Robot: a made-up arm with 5 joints.
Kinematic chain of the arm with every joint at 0, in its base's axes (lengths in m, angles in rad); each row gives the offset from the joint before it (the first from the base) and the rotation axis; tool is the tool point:
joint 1: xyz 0 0 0.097 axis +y
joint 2: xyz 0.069 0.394 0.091 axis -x
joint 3: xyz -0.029 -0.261 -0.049 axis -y
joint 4: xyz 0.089 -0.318 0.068 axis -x
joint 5: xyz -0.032 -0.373 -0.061 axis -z
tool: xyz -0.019 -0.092 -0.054
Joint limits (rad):
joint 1: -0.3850..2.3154
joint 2: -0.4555..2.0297
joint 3: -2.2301..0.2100
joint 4: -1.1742..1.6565
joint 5: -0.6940..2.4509
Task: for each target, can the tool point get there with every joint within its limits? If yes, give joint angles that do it. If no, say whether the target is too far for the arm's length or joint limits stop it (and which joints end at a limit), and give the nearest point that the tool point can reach.
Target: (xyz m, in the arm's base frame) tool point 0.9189 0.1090 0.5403
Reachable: yes | joints 1.2462 1.3150 -1.5301 -0.2898 0.6393
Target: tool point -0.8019 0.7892 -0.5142
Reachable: no: joint limits stop it (at a limit: joint 2, joint 3, joint 4, joint 5) | nearest point -0.5765 0.0063 -0.3424 | short by 0.833 m
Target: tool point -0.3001 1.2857 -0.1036
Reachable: no: joint limits stop it (at a limit: joint 1, joint 2, joint 4) | nearest point 0.2000 1.1043 -0.3783 | short by 0.599 m
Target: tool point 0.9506 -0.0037 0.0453
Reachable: yes | joints 1.0728 1.1123 -1.5524 1.2695 0.4804
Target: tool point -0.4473 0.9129 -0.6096
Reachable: no: joint limits stop it (at a limit: joint 1, joint 2, joint 4) | nearest point 0.0781 0.8990 -0.6602 | short by 0.528 m
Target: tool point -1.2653 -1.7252 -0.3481
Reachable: no: too far | nearest point -0.4810 -0.5033 -0.0722 | short by 1.478 m
